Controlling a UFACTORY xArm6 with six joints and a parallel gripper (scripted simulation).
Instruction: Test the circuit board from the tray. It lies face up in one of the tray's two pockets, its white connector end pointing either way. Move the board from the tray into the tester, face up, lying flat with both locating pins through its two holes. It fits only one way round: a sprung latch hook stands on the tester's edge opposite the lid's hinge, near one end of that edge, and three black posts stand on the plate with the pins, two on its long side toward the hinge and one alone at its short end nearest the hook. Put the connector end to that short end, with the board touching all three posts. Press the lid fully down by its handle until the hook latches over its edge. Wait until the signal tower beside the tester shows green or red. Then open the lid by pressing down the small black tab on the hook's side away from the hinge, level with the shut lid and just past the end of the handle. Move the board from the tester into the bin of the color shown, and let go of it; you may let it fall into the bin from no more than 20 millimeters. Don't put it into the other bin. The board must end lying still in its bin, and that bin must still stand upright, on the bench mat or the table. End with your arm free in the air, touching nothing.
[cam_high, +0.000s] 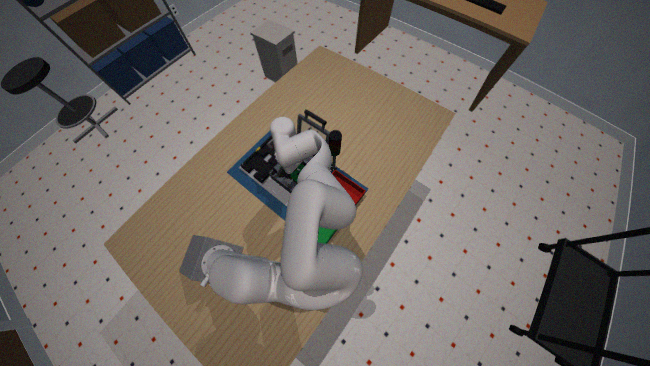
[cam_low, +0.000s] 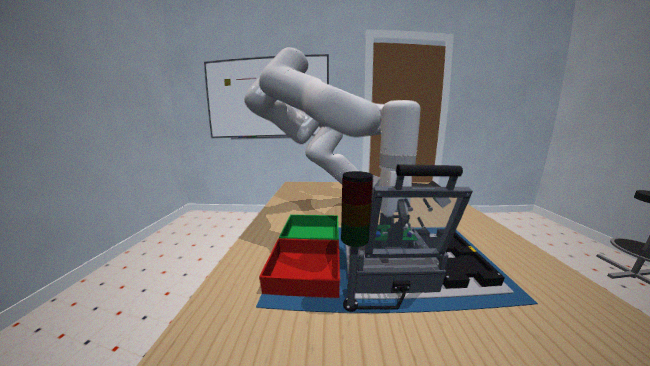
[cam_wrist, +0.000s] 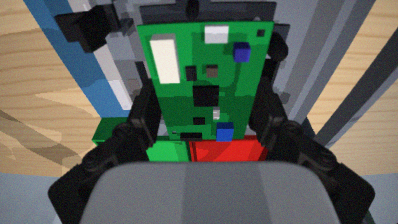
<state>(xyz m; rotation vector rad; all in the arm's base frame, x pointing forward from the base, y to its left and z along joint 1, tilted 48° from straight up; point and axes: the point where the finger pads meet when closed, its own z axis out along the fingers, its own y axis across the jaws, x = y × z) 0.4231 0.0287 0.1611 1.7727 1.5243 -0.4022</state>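
Now: hand right at the green circuit board. Also, from my hand: clear lid (120 mm ahead, 30 mm to the right, 90 mm above); then black latch hook (40 mm behind, 70 mm to the left); then plate (10 mm ahead, 20 mm below).
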